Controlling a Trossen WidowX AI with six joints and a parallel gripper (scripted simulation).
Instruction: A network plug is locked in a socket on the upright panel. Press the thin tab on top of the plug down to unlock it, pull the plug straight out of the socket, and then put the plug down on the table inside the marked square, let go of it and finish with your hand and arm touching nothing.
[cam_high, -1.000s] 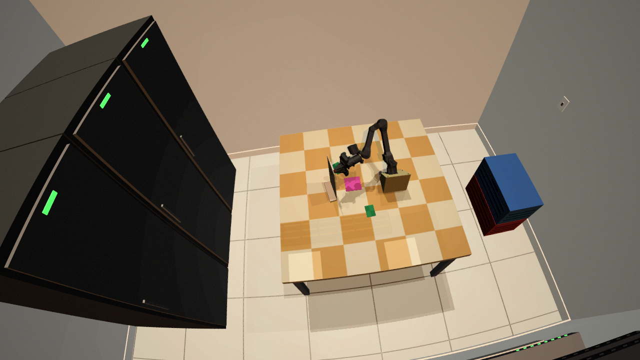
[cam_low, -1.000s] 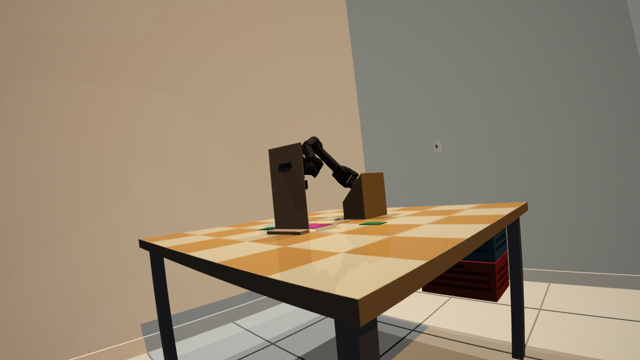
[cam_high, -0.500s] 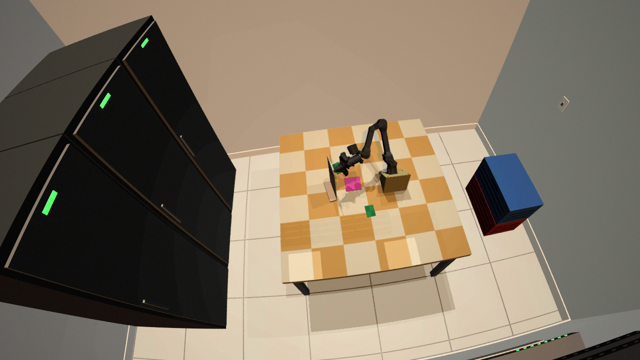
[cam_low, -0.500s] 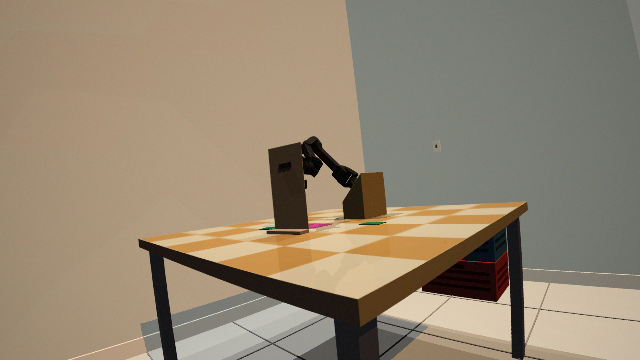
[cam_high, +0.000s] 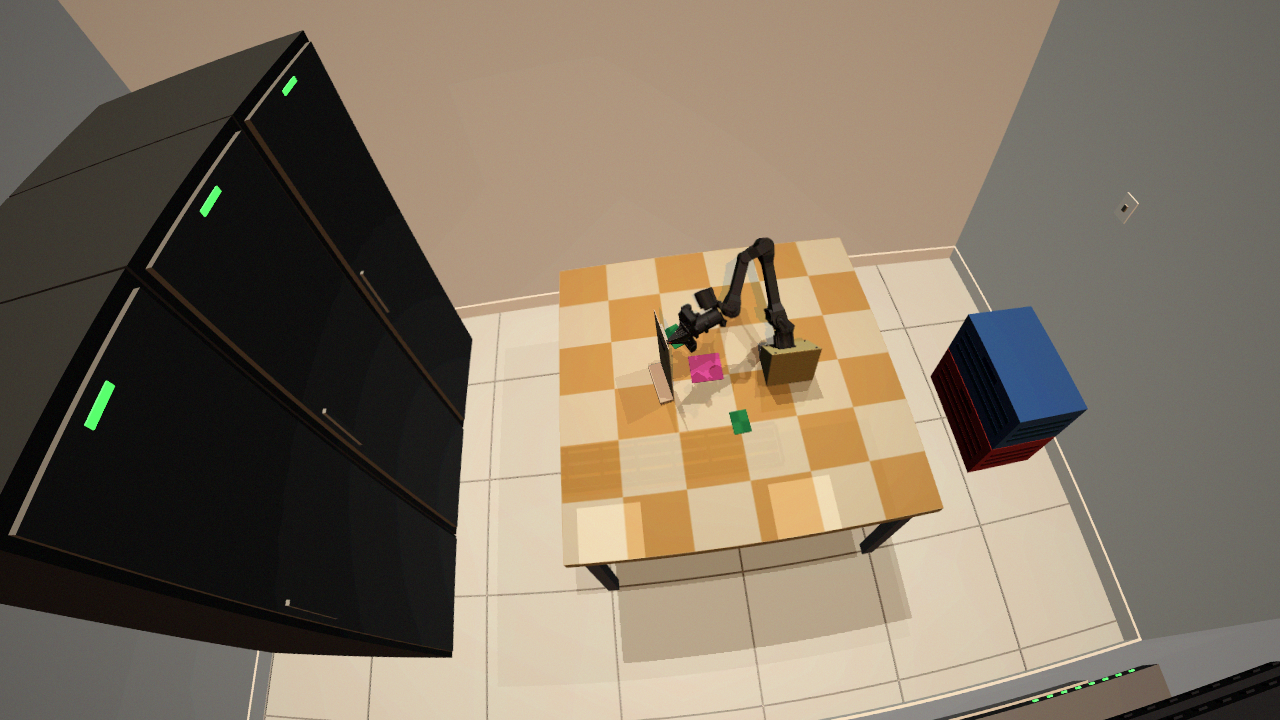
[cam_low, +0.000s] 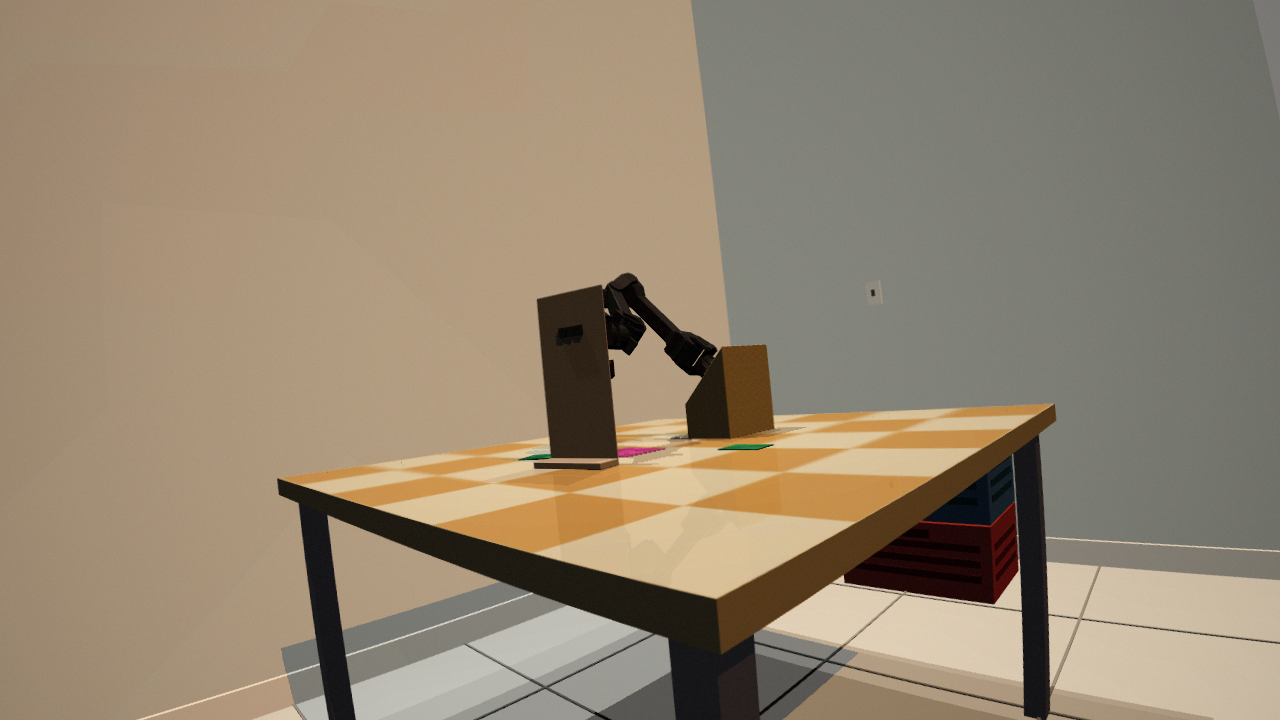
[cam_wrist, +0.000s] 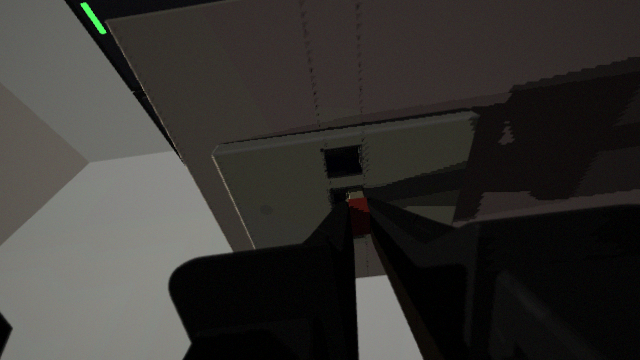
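My gripper tip is now 25 cm above the magenta square, 14 cm past it and 3 cm to the left of it. The rest, counted from my gripper tip: upright panel: 10 cm below, 2 cm ahead; network plug: right at my gripper tip.
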